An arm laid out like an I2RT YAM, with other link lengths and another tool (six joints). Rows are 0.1 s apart.
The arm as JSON. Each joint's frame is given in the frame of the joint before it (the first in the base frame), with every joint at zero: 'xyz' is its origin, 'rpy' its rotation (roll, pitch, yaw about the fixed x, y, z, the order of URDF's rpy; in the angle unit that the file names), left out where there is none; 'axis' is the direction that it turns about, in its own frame. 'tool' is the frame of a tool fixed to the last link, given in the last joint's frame.
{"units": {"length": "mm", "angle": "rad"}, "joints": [
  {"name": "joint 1", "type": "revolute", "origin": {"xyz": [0.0, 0.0, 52.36]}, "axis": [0.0, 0.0, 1.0]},
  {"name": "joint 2", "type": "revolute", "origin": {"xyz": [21.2, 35.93, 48.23], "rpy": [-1.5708, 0.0, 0.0]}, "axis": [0.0, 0.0, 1.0]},
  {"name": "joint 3", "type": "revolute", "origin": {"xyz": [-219.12, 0.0, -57.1], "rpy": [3.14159, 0.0, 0.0]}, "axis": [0.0, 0.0, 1.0]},
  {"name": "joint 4", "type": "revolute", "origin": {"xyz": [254.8, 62.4, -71.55]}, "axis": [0.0, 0.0, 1.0]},
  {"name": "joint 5", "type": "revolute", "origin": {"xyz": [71.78, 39.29, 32.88], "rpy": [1.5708, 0.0, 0.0]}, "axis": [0.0, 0.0, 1.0]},
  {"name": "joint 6", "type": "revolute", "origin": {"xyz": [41.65, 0.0, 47.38], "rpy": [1.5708, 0.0, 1.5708]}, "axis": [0.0, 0.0, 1.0]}
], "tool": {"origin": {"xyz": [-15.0, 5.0, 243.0], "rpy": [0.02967, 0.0, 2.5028]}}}
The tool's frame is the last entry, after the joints.
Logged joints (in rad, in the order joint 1, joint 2, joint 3, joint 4, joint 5, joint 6), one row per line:
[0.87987, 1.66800, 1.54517, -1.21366, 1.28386, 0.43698]
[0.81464, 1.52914, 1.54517, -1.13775, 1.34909, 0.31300]
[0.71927, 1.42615, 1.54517, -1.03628, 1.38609, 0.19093]
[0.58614, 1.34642, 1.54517, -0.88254, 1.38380, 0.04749]
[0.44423, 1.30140, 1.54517, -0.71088, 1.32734, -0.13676]
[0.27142, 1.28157, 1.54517, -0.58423, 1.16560, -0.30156]
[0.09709, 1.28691, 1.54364, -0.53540, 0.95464, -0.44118]
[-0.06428, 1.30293, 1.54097, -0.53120, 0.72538, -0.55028]
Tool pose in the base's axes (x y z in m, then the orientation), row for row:
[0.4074, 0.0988, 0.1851, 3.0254, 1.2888, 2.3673]
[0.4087, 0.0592, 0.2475, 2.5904, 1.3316, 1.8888]
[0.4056, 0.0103, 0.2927, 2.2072, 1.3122, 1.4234]
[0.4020, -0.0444, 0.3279, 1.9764, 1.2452, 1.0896]
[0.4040, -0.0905, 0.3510, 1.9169, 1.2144, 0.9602]
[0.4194, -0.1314, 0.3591, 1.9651, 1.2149, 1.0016]
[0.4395, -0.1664, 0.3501, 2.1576, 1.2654, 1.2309]
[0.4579, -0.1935, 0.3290, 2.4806, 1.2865, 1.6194]
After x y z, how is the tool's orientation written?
As angles about the fixed x, y, z axes (roll, pitch, yaw), in radians.
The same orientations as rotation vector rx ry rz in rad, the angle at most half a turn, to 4 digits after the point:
[0.6307, 1.7635, -0.4300]
[0.7107, 1.6450, -0.4047]
[0.8173, 1.5371, -0.4114]
[0.9461, 1.4308, -0.4225]
[1.0164, 1.3746, -0.4483]
[1.0250, 1.3887, -0.4533]
[0.9668, 1.4728, -0.4744]
[0.8871, 1.5883, -0.4732]

